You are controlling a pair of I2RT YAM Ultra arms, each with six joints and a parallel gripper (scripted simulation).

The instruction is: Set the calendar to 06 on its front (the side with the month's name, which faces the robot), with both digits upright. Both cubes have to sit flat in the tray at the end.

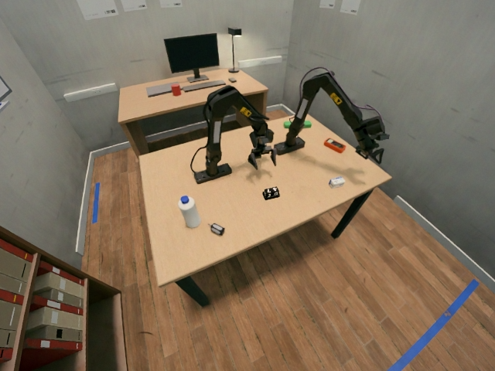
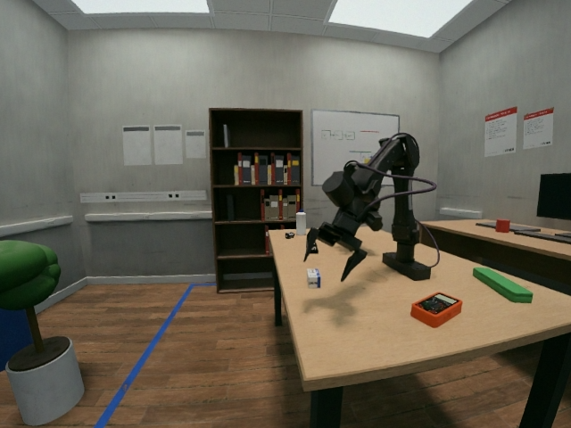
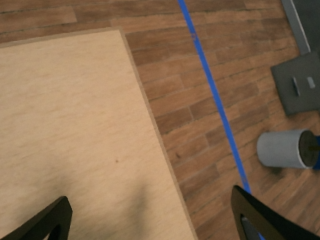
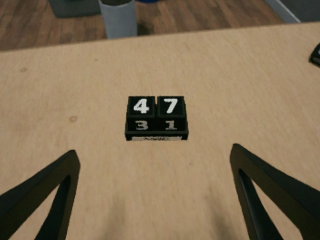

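Now: right hand 10 cm above the black calendar tray, 9 cm short of it and 2 cm to the left of it. From my right hand the other things lie so: orange meter: 56 cm to the left, 10 cm below, 6 cm behind.
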